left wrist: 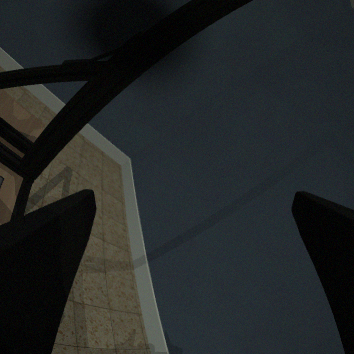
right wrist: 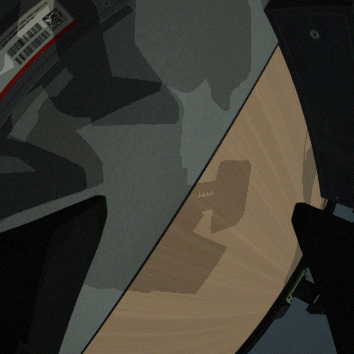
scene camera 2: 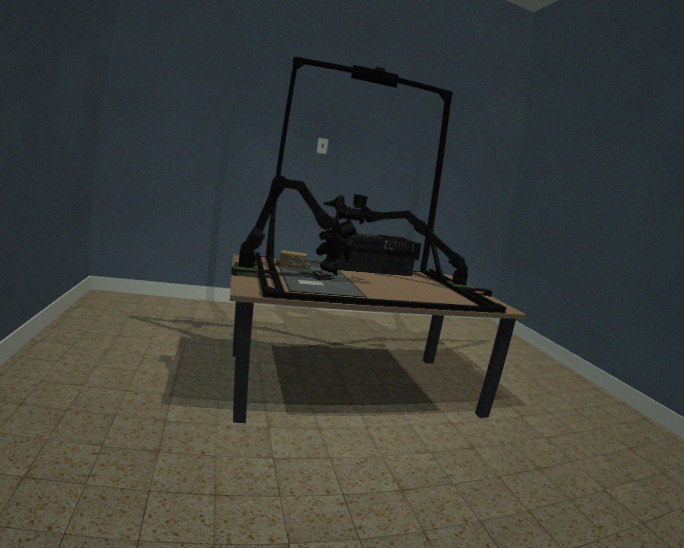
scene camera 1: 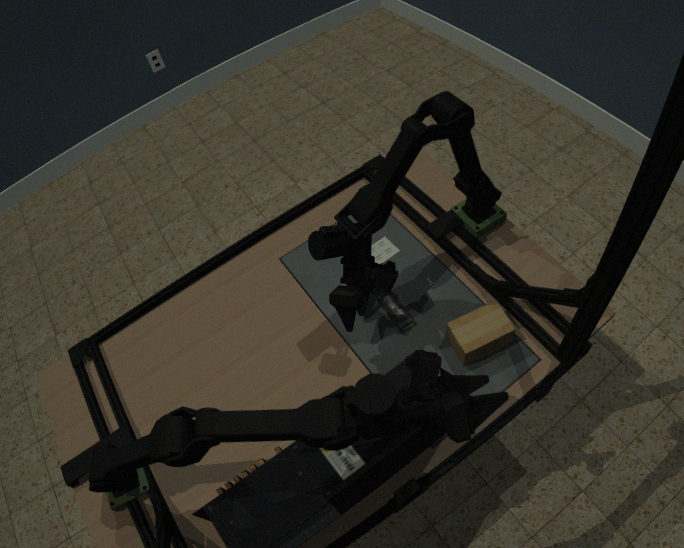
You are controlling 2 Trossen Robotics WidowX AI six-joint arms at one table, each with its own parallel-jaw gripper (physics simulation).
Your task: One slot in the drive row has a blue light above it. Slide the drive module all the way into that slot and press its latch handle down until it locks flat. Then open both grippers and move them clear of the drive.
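Frame: origin at the left arm's base, x ahead, y left, z up, level; centimetres.
Where they show: left gripper, fingertip midpoint: [left wrist: 198, 201] [scene camera 1: 497, 386]; right gripper, fingertip midpoint: [right wrist: 204, 209] [scene camera 2: 341, 268] [scene camera 1: 355, 323]; left arm's base at its link origin: [right wrist: 297, 286] [scene camera 2: 459, 283] [scene camera 1: 123, 478]; right arm's base at its link origin: [scene camera 2: 245, 266] [scene camera 1: 478, 210].
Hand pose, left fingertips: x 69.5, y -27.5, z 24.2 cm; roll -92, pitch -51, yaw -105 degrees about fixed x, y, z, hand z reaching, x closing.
Things, the pixels of their centre, and the offset from my left fingertips. Level surfaces: height alone.
- drive module at the middle of its body: [right wrist: 6, 81] [scene camera 1: 390, 307] [scene camera 2: 320, 275] dz -26.2, dx -0.2, dy +34.9 cm
- grey mat at its surface level: dz -26.6 cm
- dark chassis at the middle of its body: [scene camera 1: 334, 469] [scene camera 2: 372, 253] dz -18.1, dx -27.9, dy +6.7 cm
- yellow-brown box at the middle of its body: [scene camera 1: 480, 332] [scene camera 2: 293, 259] dz -23.7, dx +11.9, dy +17.7 cm
- white label sheet at the middle of its body: [scene camera 1: 376, 254] [scene camera 2: 310, 282] dz -26.6, dx +4.7, dy +49.6 cm
The drive module [scene camera 1: 395, 309] [right wrist: 31, 41] lies on the grey mat [scene camera 1: 311, 272] [right wrist: 142, 160], a slim dark piece with a white label, a red stripe and a yellow-green spot at one end. My right gripper [scene camera 1: 365, 318] [right wrist: 204, 209] is open and empty, above the mat beside the module. My left gripper [scene camera 1: 496, 387] [left wrist: 198, 201] is open and empty, raised over the far end of the dark chassis [scene camera 1: 274, 490] [scene camera 2: 382, 256], away from the module. The drive row, its slots and the blue light cannot be made out; the latch handle's position is unclear.
A yellow-brown box [scene camera 1: 481, 336] [scene camera 2: 292, 258] stands on the mat to the right of the module in scene camera 1. A white label sheet [scene camera 1: 385, 250] [scene camera 2: 311, 282] lies behind the right arm. My left arm reaches over the chassis. Black frame rails edge the table, with a tall post at the right.
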